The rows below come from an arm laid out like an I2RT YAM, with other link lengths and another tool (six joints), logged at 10 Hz.
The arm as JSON. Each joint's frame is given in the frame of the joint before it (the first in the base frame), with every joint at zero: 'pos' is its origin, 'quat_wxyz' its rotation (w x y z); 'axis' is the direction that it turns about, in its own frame. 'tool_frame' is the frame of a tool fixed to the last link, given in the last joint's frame.
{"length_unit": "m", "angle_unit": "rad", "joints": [
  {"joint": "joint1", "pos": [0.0, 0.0, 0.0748], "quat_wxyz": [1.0, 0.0, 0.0, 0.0], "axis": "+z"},
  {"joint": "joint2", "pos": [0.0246, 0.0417, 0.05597], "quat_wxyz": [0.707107, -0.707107, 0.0, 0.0], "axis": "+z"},
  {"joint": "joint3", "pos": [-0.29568, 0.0, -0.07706], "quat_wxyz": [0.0, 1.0, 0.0, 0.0], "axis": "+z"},
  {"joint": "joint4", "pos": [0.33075, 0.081, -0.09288], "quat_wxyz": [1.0, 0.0, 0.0, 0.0], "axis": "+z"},
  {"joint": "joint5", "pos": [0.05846, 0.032, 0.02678], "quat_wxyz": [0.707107, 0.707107, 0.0, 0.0], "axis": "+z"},
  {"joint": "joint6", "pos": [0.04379, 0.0, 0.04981], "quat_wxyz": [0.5, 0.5, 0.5, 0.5], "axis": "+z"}
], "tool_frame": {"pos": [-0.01, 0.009, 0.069], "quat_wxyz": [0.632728, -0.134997, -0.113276, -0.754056]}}
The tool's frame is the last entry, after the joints.
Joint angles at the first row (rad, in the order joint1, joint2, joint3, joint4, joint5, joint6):
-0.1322, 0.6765, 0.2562, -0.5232, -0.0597, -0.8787
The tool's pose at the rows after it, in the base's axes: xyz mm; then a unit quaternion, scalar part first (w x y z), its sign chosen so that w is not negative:
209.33 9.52 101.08 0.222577 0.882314 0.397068 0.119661
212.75 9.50 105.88 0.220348 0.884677 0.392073 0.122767
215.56 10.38 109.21 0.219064 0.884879 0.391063 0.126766
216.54 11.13 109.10 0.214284 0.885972 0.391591 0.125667
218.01 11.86 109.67 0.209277 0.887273 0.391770 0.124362
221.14 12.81 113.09 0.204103 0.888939 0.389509 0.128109
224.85 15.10 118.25 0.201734 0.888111 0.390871 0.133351
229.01 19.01 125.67 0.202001 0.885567 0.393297 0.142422
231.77 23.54 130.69 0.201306 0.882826 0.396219 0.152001
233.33 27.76 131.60 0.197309 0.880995 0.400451 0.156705
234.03 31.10 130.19 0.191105 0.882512 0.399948 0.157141
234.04 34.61 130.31 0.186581 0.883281 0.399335 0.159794
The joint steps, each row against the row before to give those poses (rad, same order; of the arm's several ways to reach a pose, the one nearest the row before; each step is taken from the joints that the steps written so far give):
0.0000, 0.0073, 0.0106, 0.0000, -0.0008, 0.0015
0.0000, 0.0126, 0.0172, 0.0004, -0.0022, 0.0126
0.0038, 0.0091, 0.0115, 0.0038, -0.0031, 0.0068
0.0008, 0.0126, 0.0053, 0.0004, -0.0057, 0.0043
0.0011, 0.0153, 0.0084, -0.0004, -0.0054, 0.0053
0.0008, 0.0134, 0.0141, 0.0015, -0.0091, 0.0106
0.0095, 0.0117, 0.0179, 0.0008, -0.0046, 0.0081
0.0187, 0.0054, 0.0202, 0.0015, 0.0000, 0.0110
0.0195, 0.0004, 0.0111, 0.0057, -0.0015, 0.0115
0.0160, 0.0072, 0.0042, 0.0073, -0.0046, 0.0088
0.0130, 0.0103, 0.0004, 0.0065, -0.0011, 0.0175
0.0141, 0.0008, 0.0000, 0.0030, 0.0000, 0.0172

